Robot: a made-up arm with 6 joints. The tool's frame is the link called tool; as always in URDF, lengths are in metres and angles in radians. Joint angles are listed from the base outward.
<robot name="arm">
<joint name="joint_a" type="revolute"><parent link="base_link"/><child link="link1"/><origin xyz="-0.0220 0.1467 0.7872" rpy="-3.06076 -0.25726 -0.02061"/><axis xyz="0 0 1"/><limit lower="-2.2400" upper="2.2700"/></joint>
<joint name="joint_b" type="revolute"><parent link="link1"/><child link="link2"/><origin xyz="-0.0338 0.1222 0.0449" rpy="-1.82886 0.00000 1.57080"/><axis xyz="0 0 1"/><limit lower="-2.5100" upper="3.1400"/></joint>
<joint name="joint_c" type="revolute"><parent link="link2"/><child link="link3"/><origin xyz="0.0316 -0.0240 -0.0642" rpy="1.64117 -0.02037 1.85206"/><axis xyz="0 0 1"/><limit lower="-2.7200" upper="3.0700"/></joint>
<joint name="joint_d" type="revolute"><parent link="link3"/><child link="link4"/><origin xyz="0.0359 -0.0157 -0.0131" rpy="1.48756 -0.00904 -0.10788"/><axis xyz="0 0 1"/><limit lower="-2.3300" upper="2.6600"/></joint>
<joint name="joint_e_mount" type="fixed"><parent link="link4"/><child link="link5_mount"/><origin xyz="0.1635 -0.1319 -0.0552"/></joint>
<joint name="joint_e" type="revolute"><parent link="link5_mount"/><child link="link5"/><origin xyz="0.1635 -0.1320 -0.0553" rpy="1.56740 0.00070 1.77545"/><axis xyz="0 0 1"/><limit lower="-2.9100" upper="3.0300"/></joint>
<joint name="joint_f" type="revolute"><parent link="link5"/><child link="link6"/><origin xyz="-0.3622 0.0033 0.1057" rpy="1.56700 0.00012 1.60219"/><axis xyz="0 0 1"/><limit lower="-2.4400" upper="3.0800"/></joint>
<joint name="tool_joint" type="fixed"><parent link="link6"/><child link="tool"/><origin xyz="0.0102 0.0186 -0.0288" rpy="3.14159 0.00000 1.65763"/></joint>
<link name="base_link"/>
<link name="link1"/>
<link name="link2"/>
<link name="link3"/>
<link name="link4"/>
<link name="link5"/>
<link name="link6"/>
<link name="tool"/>
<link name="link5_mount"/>
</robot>
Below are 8 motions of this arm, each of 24 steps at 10 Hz.
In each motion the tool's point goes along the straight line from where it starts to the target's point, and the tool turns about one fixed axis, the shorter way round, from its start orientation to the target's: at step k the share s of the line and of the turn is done. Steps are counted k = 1, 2, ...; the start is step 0. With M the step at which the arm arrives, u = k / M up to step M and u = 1 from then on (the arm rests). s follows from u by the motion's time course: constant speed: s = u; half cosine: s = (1 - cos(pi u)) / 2; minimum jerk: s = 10 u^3 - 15 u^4 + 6 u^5.
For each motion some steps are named. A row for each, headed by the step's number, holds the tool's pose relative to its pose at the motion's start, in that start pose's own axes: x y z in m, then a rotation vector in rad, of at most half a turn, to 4 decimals.
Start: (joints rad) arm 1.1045 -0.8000 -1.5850 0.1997 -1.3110 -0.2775
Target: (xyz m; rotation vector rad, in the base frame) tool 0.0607 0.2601 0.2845 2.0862 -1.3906 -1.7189
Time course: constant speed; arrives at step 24
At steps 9, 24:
9: -0.0917 0.2138 0.0029 -0.6284 -0.0834 0.0673
24: -0.2445 0.5700 0.0078 -1.6758 -0.2223 0.1795

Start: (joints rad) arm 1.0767 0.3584 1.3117 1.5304 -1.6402 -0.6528
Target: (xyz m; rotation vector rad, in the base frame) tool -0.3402 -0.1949 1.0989 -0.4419 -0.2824 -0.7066
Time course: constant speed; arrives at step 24
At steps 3, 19, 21, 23, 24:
3: 0.0128 0.0108 0.0027 0.0535 -0.1277 0.1095
19: 0.0813 0.0686 0.0173 0.3391 -0.8088 0.6933
21: 0.0899 0.0759 0.0191 0.3748 -0.8939 0.7663
23: 0.0985 0.0831 0.0209 0.4105 -0.9791 0.8393
24: 0.1027 0.0867 0.0218 0.4283 -1.0216 0.8758

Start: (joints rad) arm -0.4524 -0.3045 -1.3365 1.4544 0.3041 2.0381
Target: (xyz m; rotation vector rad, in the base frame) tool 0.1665 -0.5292 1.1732 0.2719 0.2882 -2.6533
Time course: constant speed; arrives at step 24
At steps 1, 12, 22, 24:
1: 0.0109 0.0179 -0.0287 -0.0235 0.0510 0.0273
12: 0.1307 0.2152 -0.3438 -0.2819 0.6125 0.3271
22: 0.2397 0.3946 -0.6303 -0.5167 1.1229 0.5997
24: 0.2615 0.4305 -0.6877 -0.5637 1.2250 0.6542

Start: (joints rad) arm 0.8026 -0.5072 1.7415 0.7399 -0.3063 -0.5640
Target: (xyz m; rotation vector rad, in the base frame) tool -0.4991 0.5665 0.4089 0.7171 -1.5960 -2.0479
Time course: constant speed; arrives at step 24
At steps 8, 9, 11, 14, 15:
8: -0.0293 -0.0779 -0.1031 0.1171 0.1007 0.0052
9: -0.0329 -0.0877 -0.1160 0.1317 0.1132 0.0059
11: -0.0403 -0.1072 -0.1418 0.1610 0.1384 0.0072
14: -0.0512 -0.1364 -0.1804 0.2049 0.1762 0.0091
15: -0.0549 -0.1461 -0.1933 0.2195 0.1887 0.0098

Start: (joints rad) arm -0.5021 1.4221 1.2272 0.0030 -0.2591 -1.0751
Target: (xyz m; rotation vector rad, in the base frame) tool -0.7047 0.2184 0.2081 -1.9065 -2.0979 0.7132
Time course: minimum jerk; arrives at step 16
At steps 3, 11, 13, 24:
3: 0.0177 -0.0035 0.0008 0.0194 -0.0097 0.0261
11: 0.2969 -0.0590 0.0132 0.3254 -0.1637 0.4383
13: 0.3444 -0.0685 0.0153 0.3775 -0.1899 0.5084
24: 0.3621 -0.0720 0.0160 0.3969 -0.1997 0.5345

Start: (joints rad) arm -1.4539 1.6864 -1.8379 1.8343 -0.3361 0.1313
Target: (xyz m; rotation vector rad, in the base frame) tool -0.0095 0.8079 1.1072 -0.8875 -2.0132 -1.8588
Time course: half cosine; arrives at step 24
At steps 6, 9, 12, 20, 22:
6: -0.0163 -0.0224 -0.0110 0.1010 -0.0394 0.0027
9: -0.0344 -0.0471 -0.0232 0.2129 -0.0830 0.0056
12: -0.0557 -0.0763 -0.0377 0.3449 -0.1345 0.0091
20: -0.1039 -0.1425 -0.0703 0.6436 -0.2509 0.0169
22: -0.1095 -0.1501 -0.0740 0.6781 -0.2643 0.0178

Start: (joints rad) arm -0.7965 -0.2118 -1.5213 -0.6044 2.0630 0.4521
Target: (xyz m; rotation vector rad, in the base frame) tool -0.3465 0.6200 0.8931 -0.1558 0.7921 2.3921
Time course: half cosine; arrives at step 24
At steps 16, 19, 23, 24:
16: -0.1963 0.1654 -0.2074 -0.2048 0.4709 1.2652
19: -0.2346 0.1977 -0.2480 -0.2448 0.5630 1.5126
23: -0.2606 0.2196 -0.2754 -0.2719 0.6252 1.6797
24: -0.2617 0.2205 -0.2766 -0.2730 0.6279 1.6869

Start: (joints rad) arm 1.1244 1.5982 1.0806 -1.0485 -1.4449 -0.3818
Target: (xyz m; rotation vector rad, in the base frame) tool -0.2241 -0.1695 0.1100 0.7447 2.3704 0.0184
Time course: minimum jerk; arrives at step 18
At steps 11, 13, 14, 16, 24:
11: -0.2393 -0.1796 -0.1810 0.3973 0.3069 -0.5648
13: -0.2950 -0.2215 -0.2232 0.4898 0.3784 -0.6964
14: -0.3150 -0.2365 -0.2383 0.5230 0.4040 -0.7435
16: -0.3371 -0.2531 -0.2550 0.5597 0.4324 -0.7957
24: -0.3410 -0.2560 -0.2580 0.5662 0.4374 -0.8050

